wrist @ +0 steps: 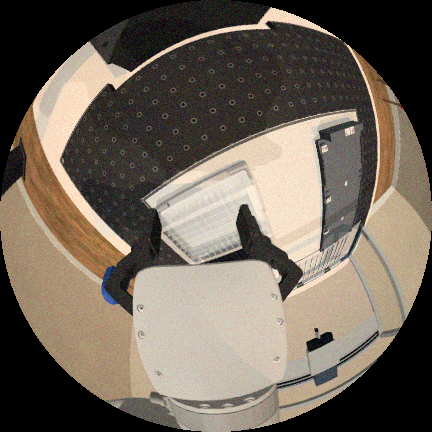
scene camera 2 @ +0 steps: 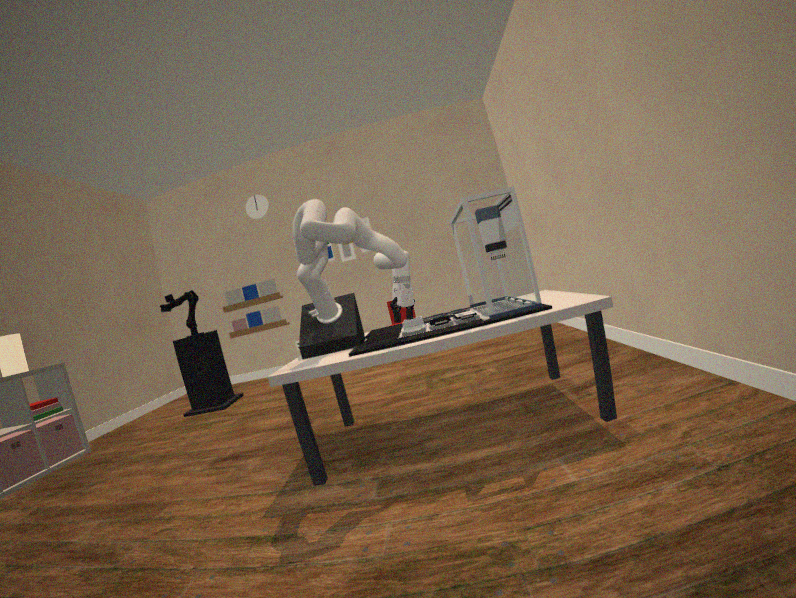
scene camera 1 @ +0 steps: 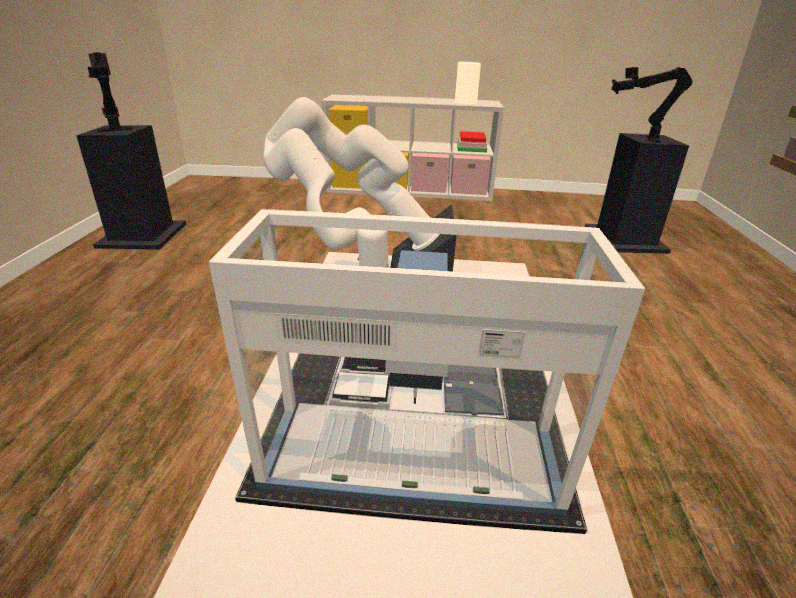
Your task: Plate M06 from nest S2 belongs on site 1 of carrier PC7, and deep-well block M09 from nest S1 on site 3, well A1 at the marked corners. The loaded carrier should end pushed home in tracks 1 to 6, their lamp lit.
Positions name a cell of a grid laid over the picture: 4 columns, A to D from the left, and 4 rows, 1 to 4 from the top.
Labels:
The gripper shows in the wrist view (B2) and in scene camera 2 (C3).

